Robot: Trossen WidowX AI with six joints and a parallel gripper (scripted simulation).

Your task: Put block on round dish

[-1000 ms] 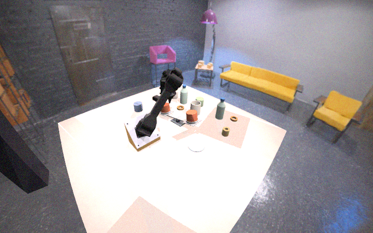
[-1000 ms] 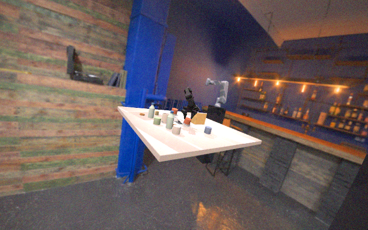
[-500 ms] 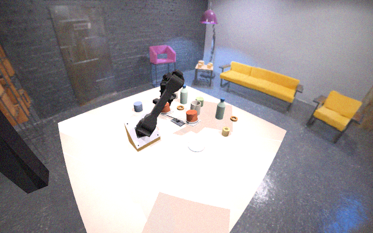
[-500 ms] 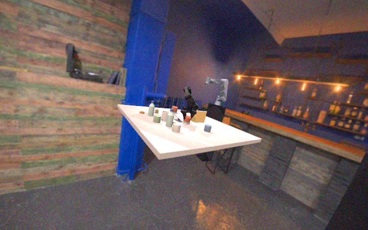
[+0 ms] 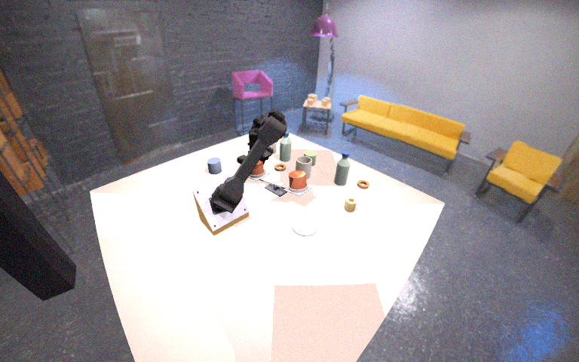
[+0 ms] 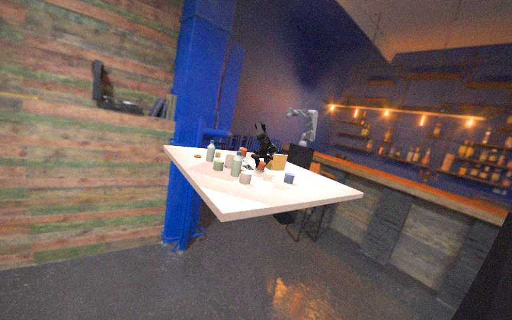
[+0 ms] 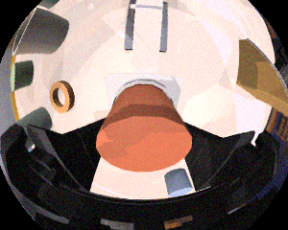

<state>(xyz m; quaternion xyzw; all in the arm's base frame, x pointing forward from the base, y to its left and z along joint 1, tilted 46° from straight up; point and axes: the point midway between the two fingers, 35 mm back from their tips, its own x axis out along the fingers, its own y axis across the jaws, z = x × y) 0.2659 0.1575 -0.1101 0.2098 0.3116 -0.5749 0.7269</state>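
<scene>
Now: the blue cylinder 18 cm to the left of my gripper tip, 14 cm behind it and 1 cm below it. Also, from my gripper tip: teal block (1 cm below); then balance beam (13 cm to the right, 3 cm ahead, 1 cm below); then orange cup (2 cm to the left, 1 cm above).
</scene>
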